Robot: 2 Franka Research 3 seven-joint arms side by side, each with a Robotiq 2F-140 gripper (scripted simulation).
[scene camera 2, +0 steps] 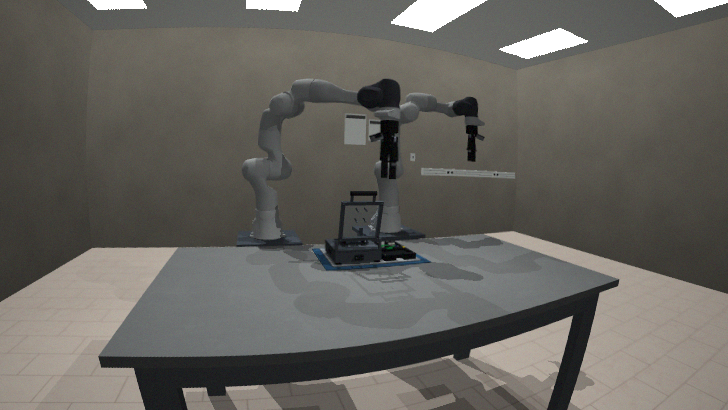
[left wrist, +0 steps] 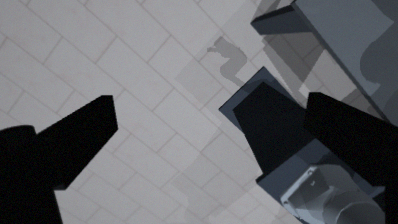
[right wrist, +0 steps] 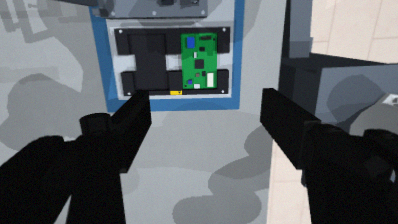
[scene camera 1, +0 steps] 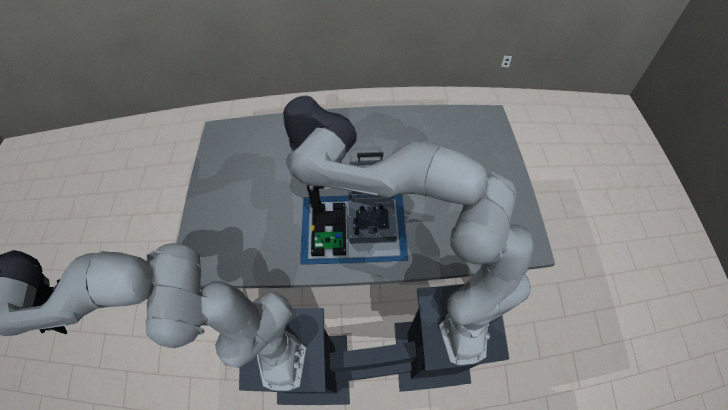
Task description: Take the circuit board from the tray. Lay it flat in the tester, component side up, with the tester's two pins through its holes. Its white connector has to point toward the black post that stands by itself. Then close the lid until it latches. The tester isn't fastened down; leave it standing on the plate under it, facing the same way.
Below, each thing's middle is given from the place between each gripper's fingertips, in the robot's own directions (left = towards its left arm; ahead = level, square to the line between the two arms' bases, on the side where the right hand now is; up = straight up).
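Scene:
The green circuit board [right wrist: 198, 50] is 31 cm below my right hand, and my left hand is 36 cm short of that board, 77 cm to the left of it and 39 cm above it. Counting from my right hand, there's a clear lid [scene camera 2: 359, 220] 19 cm to the right, 16 cm ahead and 15 cm below, and a black tray [scene camera 1: 337, 218] 31 cm below and 5 cm ahead. From my left hand, the lid is 52 cm ahead, 96 cm to the right and 23 cm below, while the tray is 41 cm ahead, 78 cm to the right and 39 cm below. Going by its middle, the clear lid is nearer to my right hand than to my left hand.

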